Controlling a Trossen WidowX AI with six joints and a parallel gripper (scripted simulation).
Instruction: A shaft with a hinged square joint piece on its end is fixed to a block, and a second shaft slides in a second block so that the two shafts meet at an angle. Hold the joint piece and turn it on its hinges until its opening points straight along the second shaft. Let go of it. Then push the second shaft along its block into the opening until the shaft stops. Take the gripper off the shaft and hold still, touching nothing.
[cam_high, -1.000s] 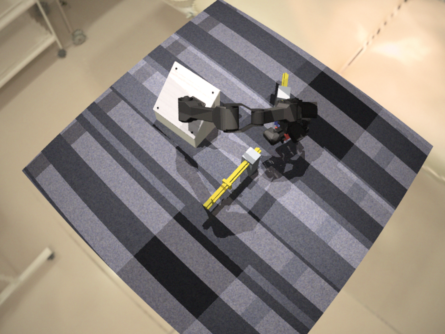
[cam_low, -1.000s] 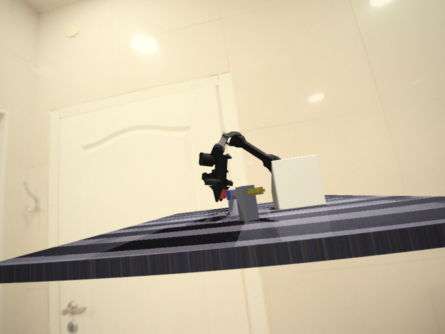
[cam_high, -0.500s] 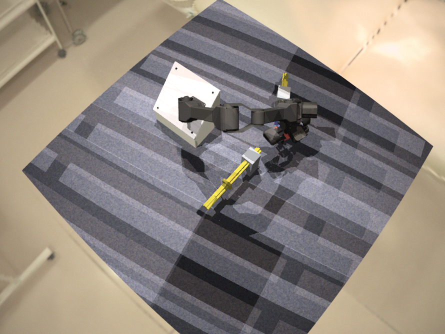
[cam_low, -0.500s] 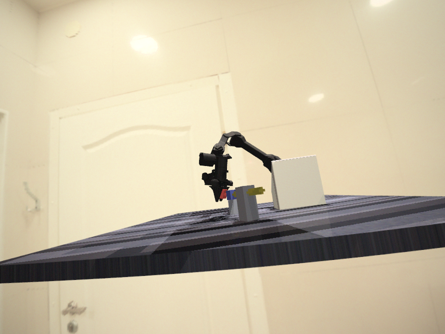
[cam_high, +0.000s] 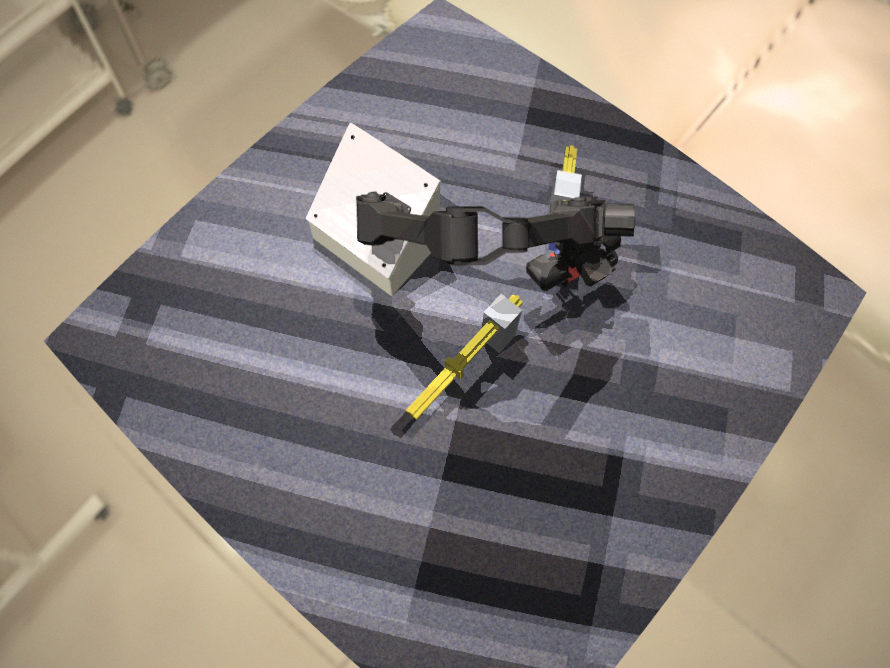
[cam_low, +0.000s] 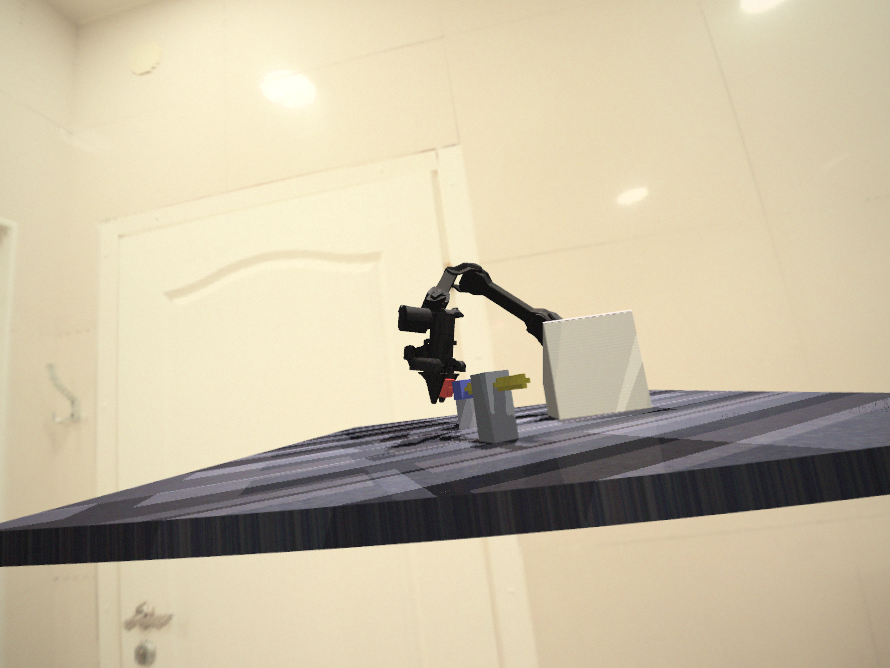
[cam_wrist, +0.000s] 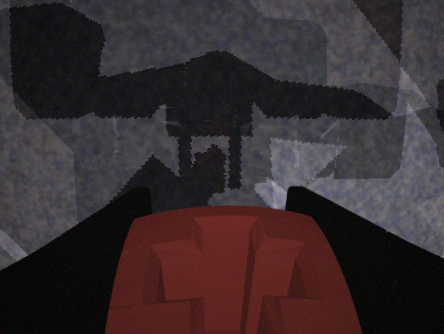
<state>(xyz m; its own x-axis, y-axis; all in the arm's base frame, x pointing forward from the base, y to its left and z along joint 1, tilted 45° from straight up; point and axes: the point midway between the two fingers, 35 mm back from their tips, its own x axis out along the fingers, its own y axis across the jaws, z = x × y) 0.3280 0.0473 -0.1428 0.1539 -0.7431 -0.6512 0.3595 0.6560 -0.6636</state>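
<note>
Right now my gripper tip is 2 cm past the red joint piece, 1 cm to the right of it and 3 cm below it.
</note>
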